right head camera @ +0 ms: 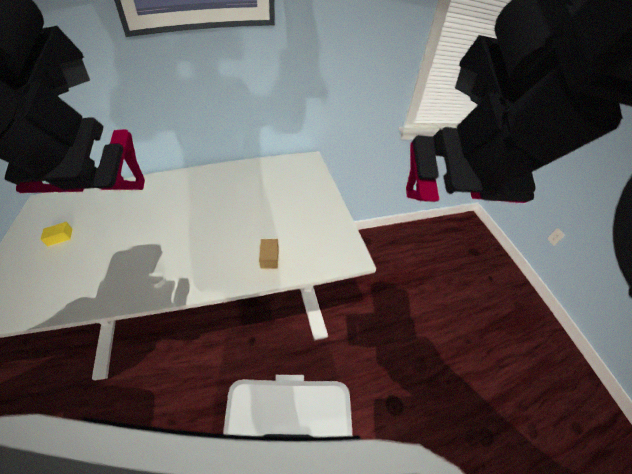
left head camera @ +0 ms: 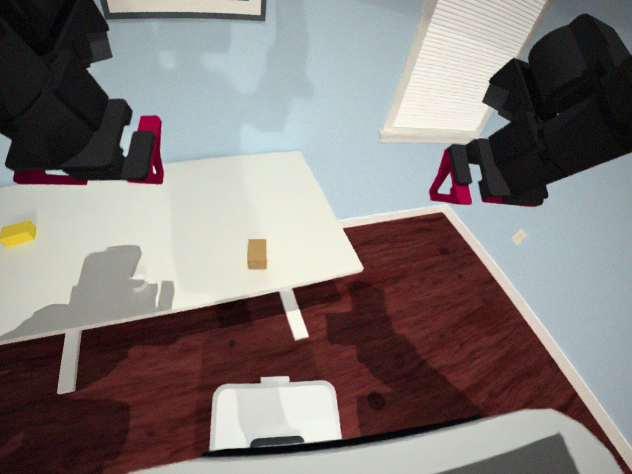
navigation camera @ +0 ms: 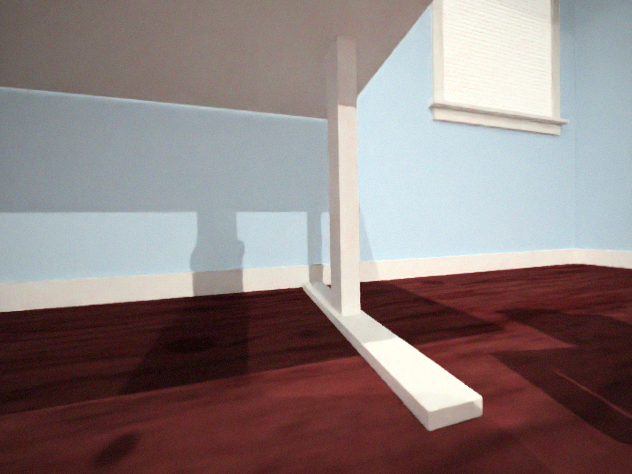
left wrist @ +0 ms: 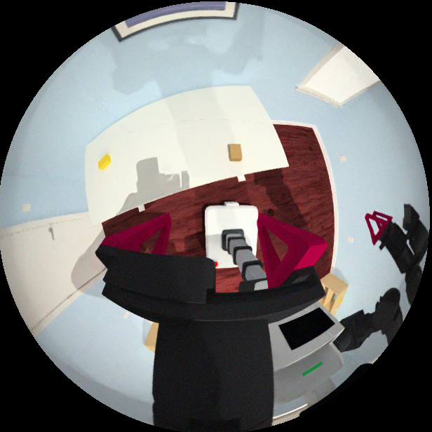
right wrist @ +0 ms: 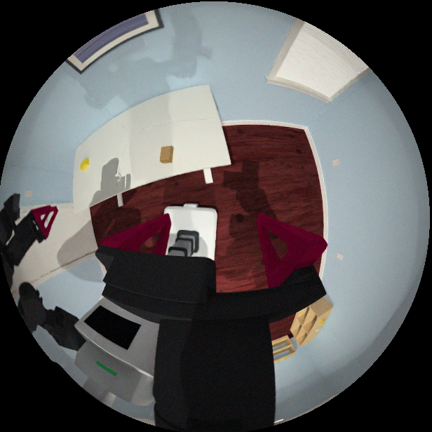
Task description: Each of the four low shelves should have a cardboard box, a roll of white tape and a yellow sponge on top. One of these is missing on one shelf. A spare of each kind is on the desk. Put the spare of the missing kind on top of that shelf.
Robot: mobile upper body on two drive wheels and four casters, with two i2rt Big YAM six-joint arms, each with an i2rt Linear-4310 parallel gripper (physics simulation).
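Frame: origin at the left arm's base, x ahead, y left, z up, level; millimetres.
Where they show: left gripper, fingertip midpoint: (right head camera: 112,185) (left head camera: 123,179); right gripper, fingertip midpoint: (right head camera: 441,193) (left head camera: 457,196).
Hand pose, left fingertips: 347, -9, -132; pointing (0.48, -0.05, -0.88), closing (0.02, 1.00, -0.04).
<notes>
Each offset is from my left fingertips to the top centre of the thing, as dx, dy, dz. "*": to the spot under its first point.
A brown cardboard box {+293, -146, -508} (left head camera: 257,252) (right head camera: 269,252) (left wrist: 235,152) (right wrist: 166,154) stands near the front edge of the white desk (left head camera: 219,204) (right head camera: 229,204) (navigation camera: 153,51). A yellow sponge {+354, +760, -513} (left head camera: 18,233) (right head camera: 56,233) (left wrist: 104,162) (right wrist: 85,164) lies farther left on it. A pale shape {+178, +229, -534} (left head camera: 138,271) at the arm shadow's edge may be the white tape; it is hard to make out. My left gripper (left head camera: 107,181) (left wrist: 213,217) and right gripper (left head camera: 477,200) (right wrist: 214,216) are open and empty, raised high in front of the desk. Part of a low shelf (left wrist: 336,281) (right wrist: 321,307) shows behind me, with a yellow sponge (right wrist: 322,321) on top.
The robot's white base (left head camera: 275,413) (right head camera: 288,408) stands close in front of the desk. A desk leg {* +549, -289, -922} (navigation camera: 344,178) with a long foot (navigation camera: 408,372) stands ahead. A window {* +1212, -1130, -89} (left head camera: 449,76) is on the wall. Another shelf (right wrist: 285,340) shows low in the right wrist view.
</notes>
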